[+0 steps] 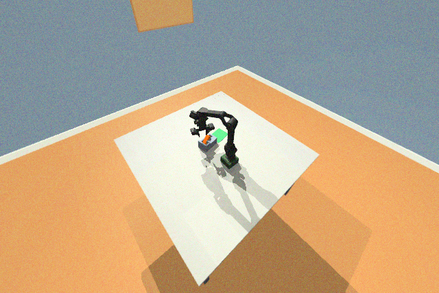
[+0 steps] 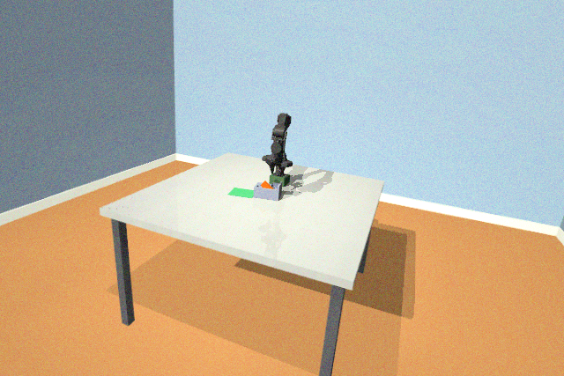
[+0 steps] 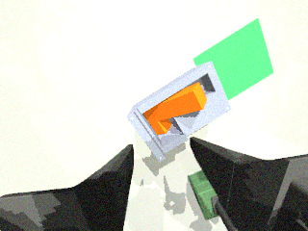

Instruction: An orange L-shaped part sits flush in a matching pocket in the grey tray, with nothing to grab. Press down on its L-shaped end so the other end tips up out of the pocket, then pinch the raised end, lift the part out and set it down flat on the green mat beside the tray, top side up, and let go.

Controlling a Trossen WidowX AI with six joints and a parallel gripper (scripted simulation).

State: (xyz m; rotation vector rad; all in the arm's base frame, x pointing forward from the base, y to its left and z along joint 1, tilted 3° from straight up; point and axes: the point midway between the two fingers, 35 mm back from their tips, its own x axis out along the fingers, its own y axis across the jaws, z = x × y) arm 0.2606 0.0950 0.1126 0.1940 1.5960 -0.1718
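Now: the orange l-shaped part 10 cm below my gripper tip, 2 cm to the right of it and 1 cm behind it. Round my gripper tip: green mat 20 cm to the right, 16 cm below, 4 cm ahead.
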